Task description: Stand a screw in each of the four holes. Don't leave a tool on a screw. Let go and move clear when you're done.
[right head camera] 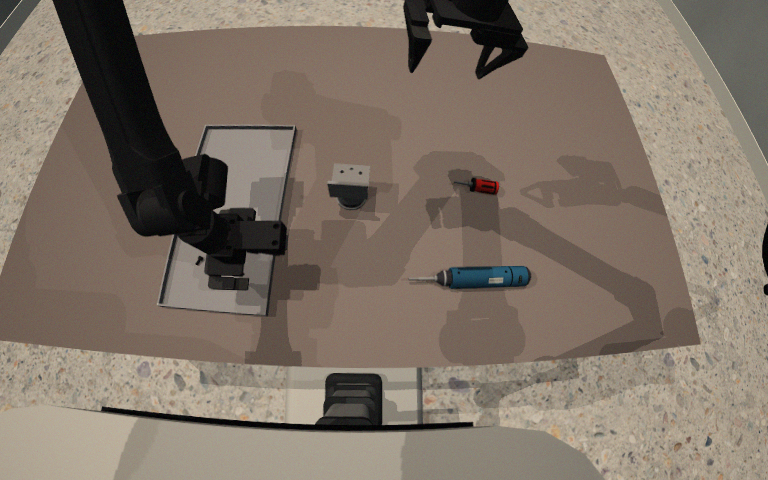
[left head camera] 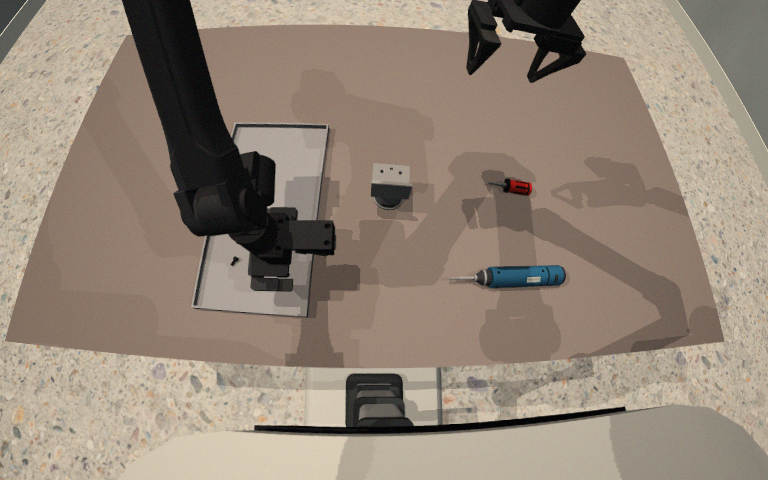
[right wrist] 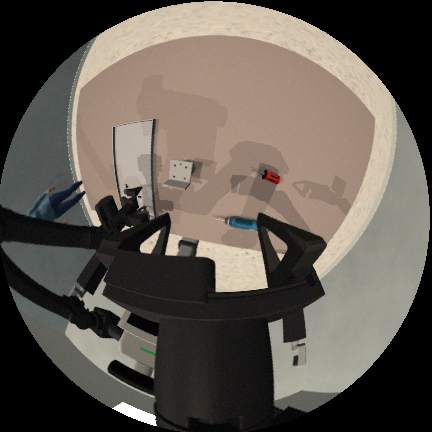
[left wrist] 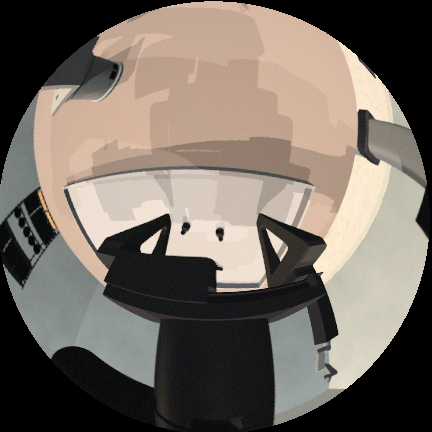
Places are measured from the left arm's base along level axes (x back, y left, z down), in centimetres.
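Pixels of known places: left gripper, fingertip midpoint: [right head camera: 247,258] [right wrist: 142,196] [left wrist: 213,217]; right gripper, fingertip midpoint: [right head camera: 445,72] [left head camera: 500,75] [right wrist: 213,217]; left arm's base at its link origin: [right wrist: 99,321].
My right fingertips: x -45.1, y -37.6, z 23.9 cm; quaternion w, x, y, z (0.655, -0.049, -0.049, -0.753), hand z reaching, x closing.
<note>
For each thing: its middle in the pictures, then the offset to it from my right fingertips.
- light metal bracket at the middle of its body: [left head camera: 391,175] [right head camera: 350,175] [right wrist: 177,173] dy +13.1, dx +3.3, dz +21.9 cm
- tray at the middle of its body: [left wrist: 144,242] [left head camera: 264,207] [right head camera: 229,208] [right wrist: 131,171] dy +38.1, dx +6.7, dz +29.5 cm
- screw at the middle of its body: [left head camera: 234,261] [right head camera: 199,260] dy +42.7, dx +18.1, dz +29.4 cm
- red screwdriver at the middle of its body: [right head camera: 475,185] [left head camera: 509,186] [right wrist: 265,174] dy -13.2, dx +0.5, dz +28.8 cm
- blue power screwdriver at the middle of its body: [right head camera: 471,277] [left head camera: 509,276] [right wrist: 241,222] dy -10.0, dx +20.7, dz +28.3 cm
A light metal bracket [left head camera: 390,178] [right head camera: 351,177] [right wrist: 181,171] with small dark holes stands on a round base; no screw shows standing in it. Dark screws lie in the tray [left head camera: 283,135] [right head camera: 249,135] [right wrist: 134,137]: one screw [left head camera: 234,260] [right head camera: 199,260] shows in the head views, and two screws, a left one [left wrist: 185,228] and a right one [left wrist: 220,233], show in the left wrist view, with part of another by the gripper body. My left gripper [left wrist: 213,217] is open above the tray, pointing down, with nothing between its fingers. My right gripper [left head camera: 501,76] [right head camera: 446,74] [right wrist: 213,217] is open and empty, high at the picture's top.
A red screwdriver [left head camera: 519,186] [right head camera: 485,186] [right wrist: 272,177] lies right of the bracket. A blue power screwdriver [left head camera: 523,276] [right head camera: 489,277] [right wrist: 242,223] lies nearer the robot, its bit pointing left. My left arm covers part of the tray in both head views.
</note>
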